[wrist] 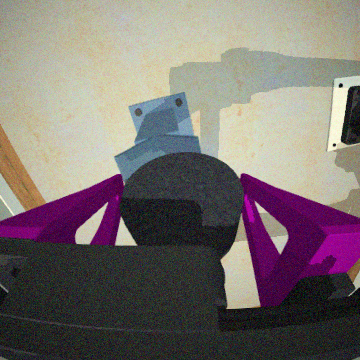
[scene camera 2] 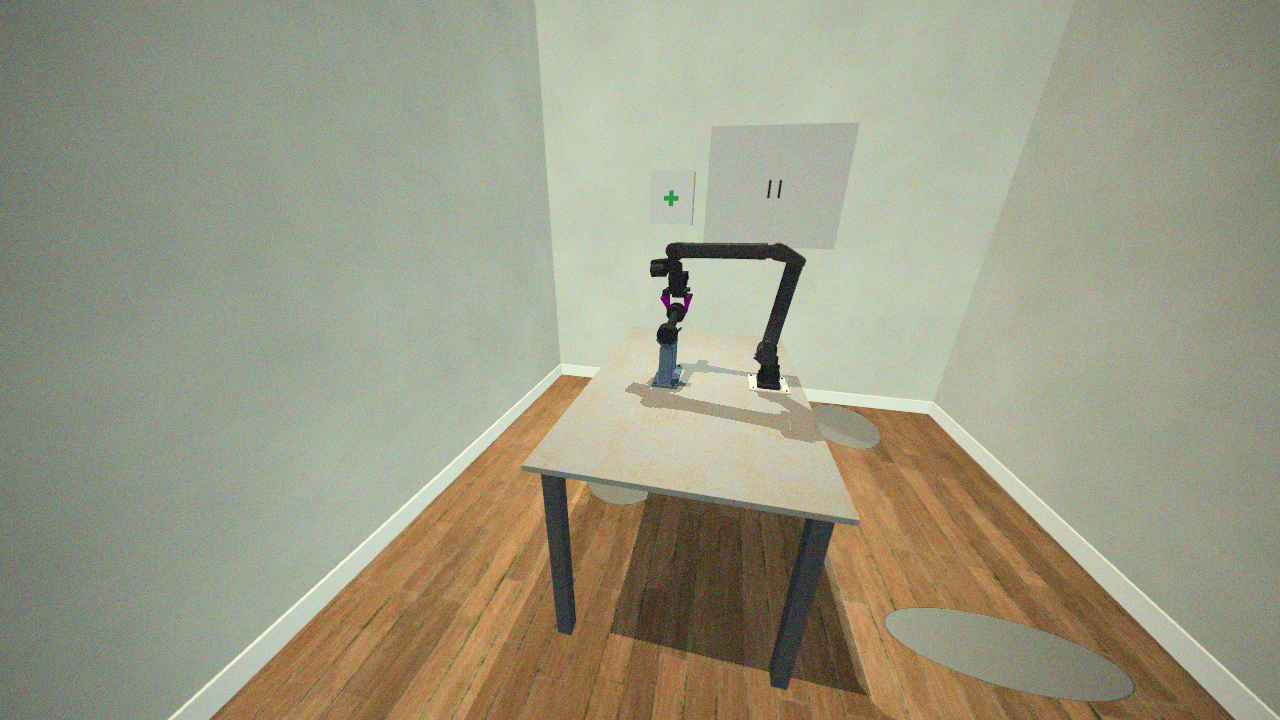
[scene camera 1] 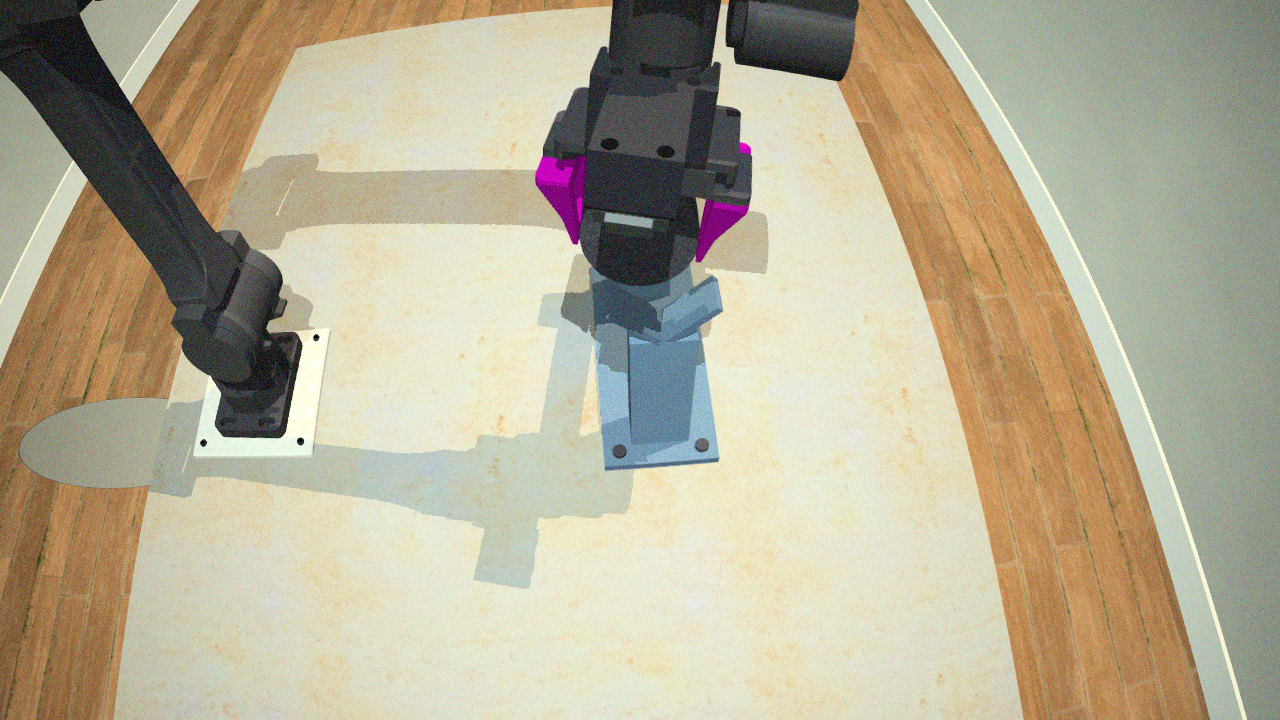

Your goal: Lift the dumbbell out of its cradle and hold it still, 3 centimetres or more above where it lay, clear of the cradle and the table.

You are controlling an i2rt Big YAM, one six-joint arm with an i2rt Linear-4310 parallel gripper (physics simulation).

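Seen in the pictures: gripper, fingertip midpoint: [wrist: 180, 181] [scene camera 2: 677, 312] [scene camera 1: 637, 246]; arm's base, origin of the base link: [wrist: 359, 113] [scene camera 2: 767, 383] [scene camera 1: 261, 388].
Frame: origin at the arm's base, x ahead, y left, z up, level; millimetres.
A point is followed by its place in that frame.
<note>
A black dumbbell [scene camera 1: 633, 261] {y -66, x 391, z 239 mm} [scene camera 2: 675, 312] {y -11, x 395, z 261 mm} [wrist: 182, 182] {y -62, x 393, z 251 mm} has one round head between the magenta fingers of my gripper [scene camera 1: 637, 250] {y -62, x 394, z 249 mm} [scene camera 2: 677, 308] {y -62, x 394, z 249 mm} [wrist: 180, 181] {y -62, x 394, z 249 mm}, which is shut on it. In scene camera 2 the dumbbell slants, with its held head up and to the right of its lower head. The blue cradle [scene camera 1: 662, 394] {y -66, x 413, z 79 mm} [scene camera 2: 666, 362] {y 125, x 399, z 94 mm} [wrist: 155, 152] {y -49, x 417, z 155 mm} stands upright on the table, bolted through a base plate. The lower head is right at the cradle's top in scene camera 2. I cannot tell whether they touch. My gripper and the upper head hide much of the dumbbell in the other views.
The pale table [scene camera 1: 805, 537] {y -164, x 535, z -8 mm} [scene camera 2: 698, 456] {y 553, x 222, z -7 mm} carries the arm's white mounting plate [scene camera 1: 313, 394] {y -9, x 68, z 0 mm} [scene camera 2: 781, 386] {y 17, x -52, z 0 mm} [wrist: 334, 117] {y 1, x 67, z 0 mm} to one side of the cradle. The arm's shadows fall across the table. In scene camera 2 a cabinet [scene camera 2: 805, 161] and a green-cross box [scene camera 2: 659, 212] are on the wall behind.
</note>
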